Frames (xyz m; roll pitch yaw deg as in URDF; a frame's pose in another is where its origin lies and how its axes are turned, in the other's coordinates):
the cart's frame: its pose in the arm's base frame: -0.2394 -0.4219 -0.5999 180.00 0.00 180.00
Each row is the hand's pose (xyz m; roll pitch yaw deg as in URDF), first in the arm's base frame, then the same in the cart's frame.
Working: the arm's base frame: its pose in the cart's frame: -0.2394 0.4219 -0.5999 180.00 0.00 180.00

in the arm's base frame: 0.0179 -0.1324 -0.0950 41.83 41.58 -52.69
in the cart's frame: -0.2573 0.2895 -0.5049 -138.17 -41.58 -127.31
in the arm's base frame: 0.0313 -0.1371 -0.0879 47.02 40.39 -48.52
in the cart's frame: -0.2707 0.2848 -0.5120 -132.98 -40.39 -131.48
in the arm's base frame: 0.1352 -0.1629 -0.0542 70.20 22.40 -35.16
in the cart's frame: -0.3746 0.2590 -0.5457 -109.80 -22.40 -144.84
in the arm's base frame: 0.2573 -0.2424 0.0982 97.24 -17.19 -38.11
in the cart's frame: -0.4967 0.1795 -0.6981 -82.76 17.19 -141.89
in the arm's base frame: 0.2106 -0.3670 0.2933 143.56 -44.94 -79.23
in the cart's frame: -0.4500 0.0549 -0.8932 -36.44 44.94 -100.77
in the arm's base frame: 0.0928 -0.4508 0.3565 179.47 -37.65 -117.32
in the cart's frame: -0.3322 -0.0289 -0.9564 -0.53 37.65 -62.68
